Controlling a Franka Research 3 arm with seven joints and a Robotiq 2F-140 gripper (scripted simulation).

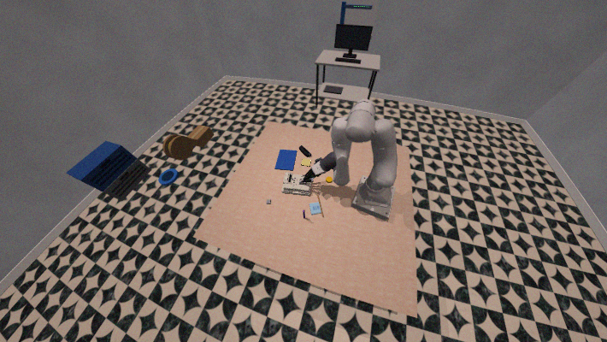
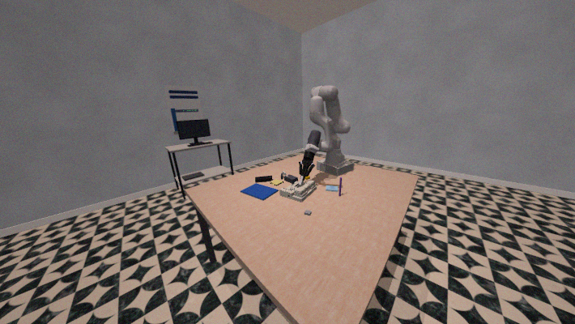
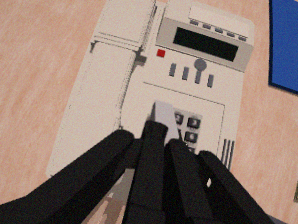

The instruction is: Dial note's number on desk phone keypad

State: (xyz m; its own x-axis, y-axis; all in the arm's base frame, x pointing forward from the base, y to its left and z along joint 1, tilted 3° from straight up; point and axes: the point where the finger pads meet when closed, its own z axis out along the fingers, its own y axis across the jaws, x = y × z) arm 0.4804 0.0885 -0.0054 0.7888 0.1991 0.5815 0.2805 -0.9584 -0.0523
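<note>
Right now my hand is 2 cm short of the handset, 6 cm to the right of it and 2 cm above it. The rest, counted from my hand: pencil 19 cm behind, 11 cm to the left, 5 cm below; then purple pen 12 cm behind, 24 cm to the left; then yellow disc 17 cm behind, 12 cm to the right, 6 cm below.
</note>
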